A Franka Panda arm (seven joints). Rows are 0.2 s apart.
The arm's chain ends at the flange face. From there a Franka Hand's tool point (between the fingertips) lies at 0.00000 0.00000 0.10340 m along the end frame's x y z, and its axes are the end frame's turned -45 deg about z.
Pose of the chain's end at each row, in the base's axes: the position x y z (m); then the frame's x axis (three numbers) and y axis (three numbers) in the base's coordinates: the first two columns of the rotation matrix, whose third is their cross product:
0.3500 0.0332 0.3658 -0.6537 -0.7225 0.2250 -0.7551 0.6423 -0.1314
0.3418 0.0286 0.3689 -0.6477 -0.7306 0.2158 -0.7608 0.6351 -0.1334
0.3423 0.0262 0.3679 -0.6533 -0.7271 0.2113 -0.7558 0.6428 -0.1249
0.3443 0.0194 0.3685 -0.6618 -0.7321 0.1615 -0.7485 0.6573 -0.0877
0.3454 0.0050 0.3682 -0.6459 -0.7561 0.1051 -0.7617 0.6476 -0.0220
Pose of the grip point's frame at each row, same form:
0.3449 0.0068 0.2660 0.0717 -0.9651 0.2520 -0.9962 -0.0567 0.0662
0.3377 0.0027 0.2689 0.0800 -0.9657 0.2469 -0.9960 -0.0675 0.0583
0.3376 0.0012 0.2677 0.0725 -0.9687 0.2377 -0.9964 -0.0596 0.0611
0.3400 0.0009 0.2669 0.0613 -0.9825 0.1762 -0.9972 -0.0529 0.0522
0.3401 -0.0047 0.2654 0.0819 -0.9926 0.0899 -0.9953 -0.0767 0.0588

